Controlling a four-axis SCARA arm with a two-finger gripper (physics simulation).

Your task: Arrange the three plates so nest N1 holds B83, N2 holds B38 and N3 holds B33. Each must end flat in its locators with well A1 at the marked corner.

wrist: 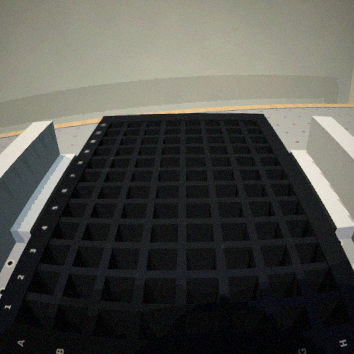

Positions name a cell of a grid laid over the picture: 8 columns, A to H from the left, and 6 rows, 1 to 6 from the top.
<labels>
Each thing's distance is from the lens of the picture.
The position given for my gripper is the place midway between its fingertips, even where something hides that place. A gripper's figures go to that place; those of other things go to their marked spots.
my gripper (E3): 0.11 m
black well plate (D4): 0.08 m
</labels>
